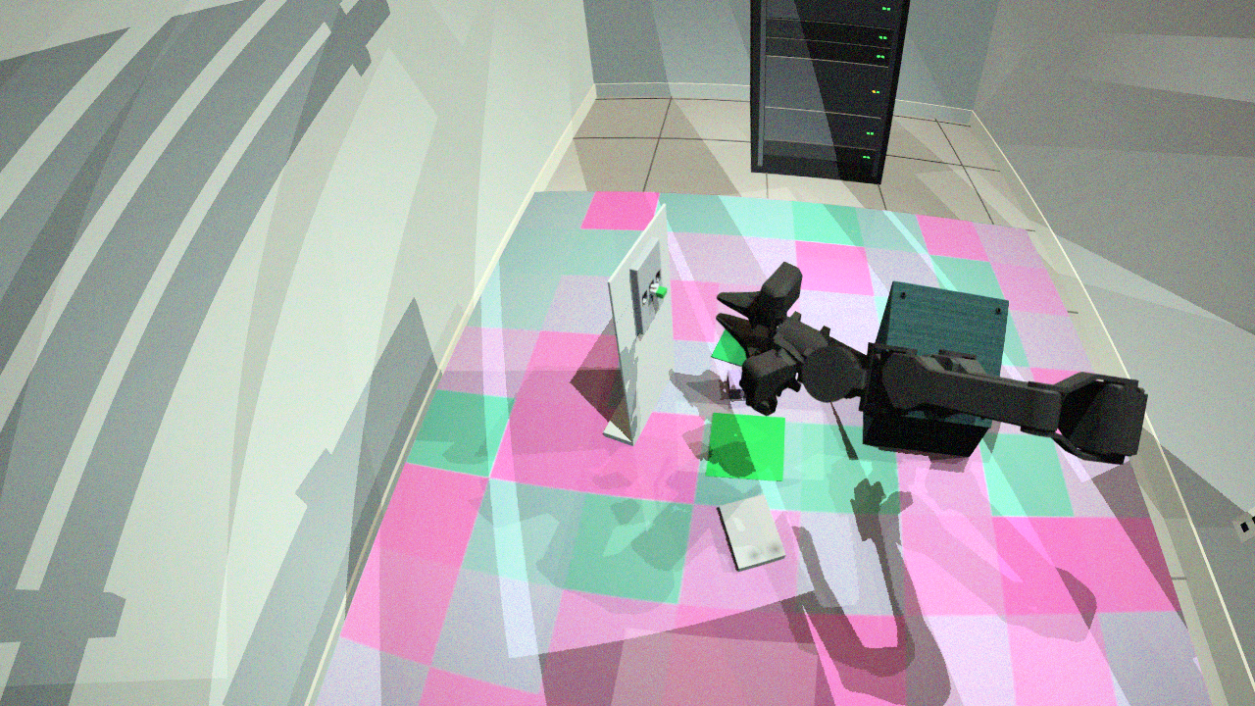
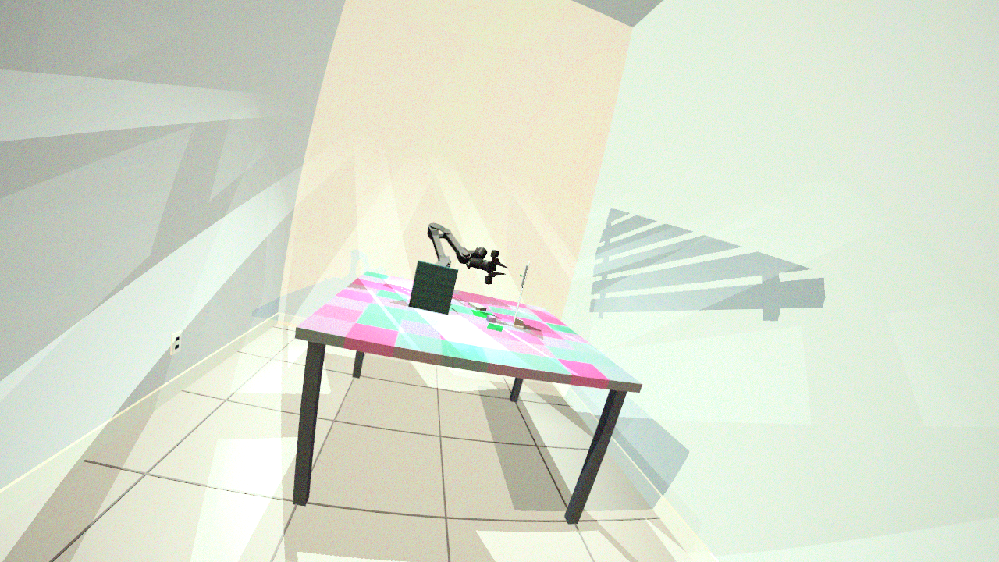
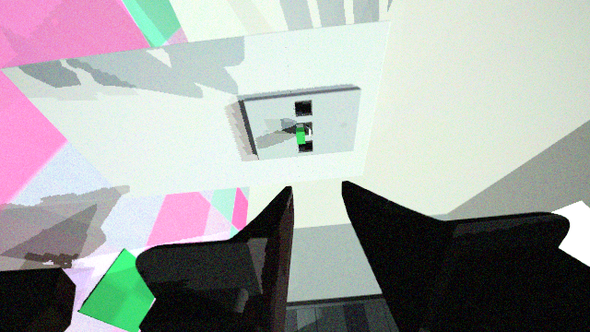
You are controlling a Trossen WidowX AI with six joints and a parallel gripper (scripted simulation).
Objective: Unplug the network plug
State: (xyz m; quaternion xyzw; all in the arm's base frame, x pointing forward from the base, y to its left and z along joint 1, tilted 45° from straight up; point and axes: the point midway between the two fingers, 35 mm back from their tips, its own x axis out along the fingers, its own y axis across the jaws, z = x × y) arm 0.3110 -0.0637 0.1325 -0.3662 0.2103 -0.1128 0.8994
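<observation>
Now: the green network plug 90 mm ahead of my gripper tip and 20 mm to the right of it. The rest, counted from my gripper tip: small pale block: 250 mm below, 80 mm to the right, 30 mm behind; upright grey panel: 110 mm below, 110 mm ahead, 30 mm to the right; marked green square: 260 mm below, 60 mm behind, 30 mm to the left.
</observation>
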